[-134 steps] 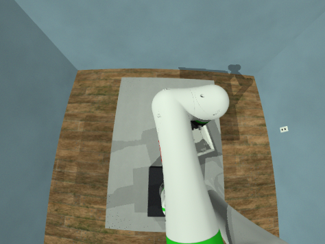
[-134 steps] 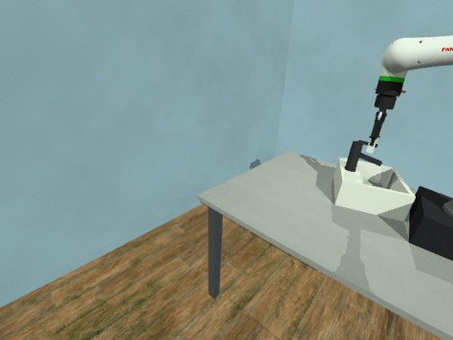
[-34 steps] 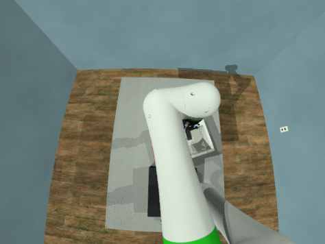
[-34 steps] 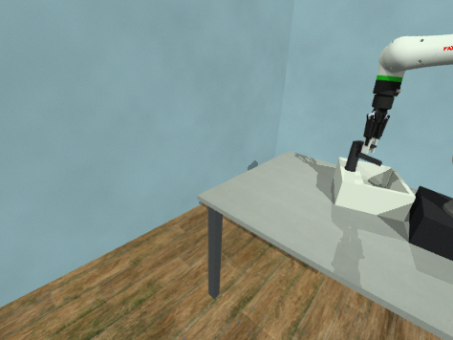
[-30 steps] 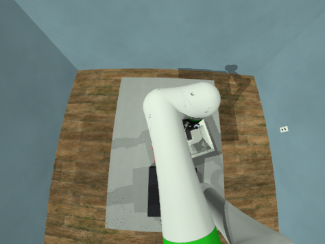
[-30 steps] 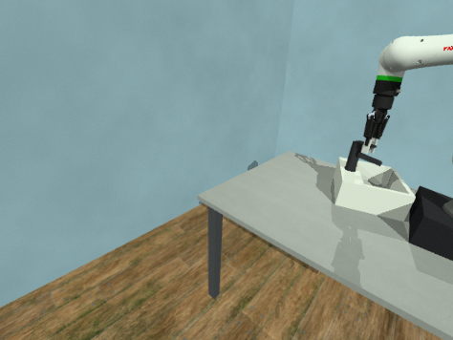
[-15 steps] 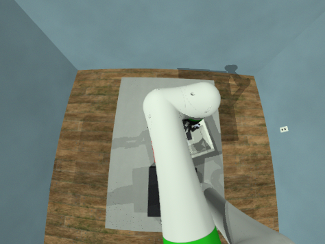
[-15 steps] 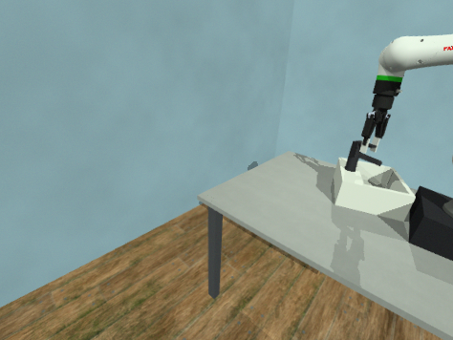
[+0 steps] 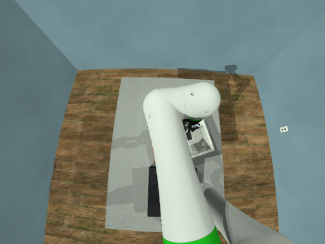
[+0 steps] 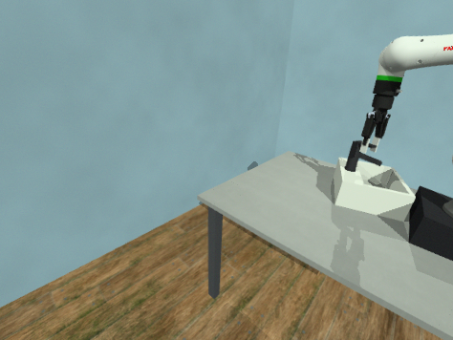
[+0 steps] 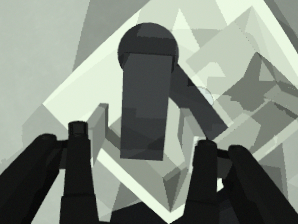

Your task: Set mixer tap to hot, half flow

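The lever is 20 mm ahead of my hand and 10 mm to the right of it. Round my hand: white basin 70 mm behind, 50 mm to the right, 230 mm below.
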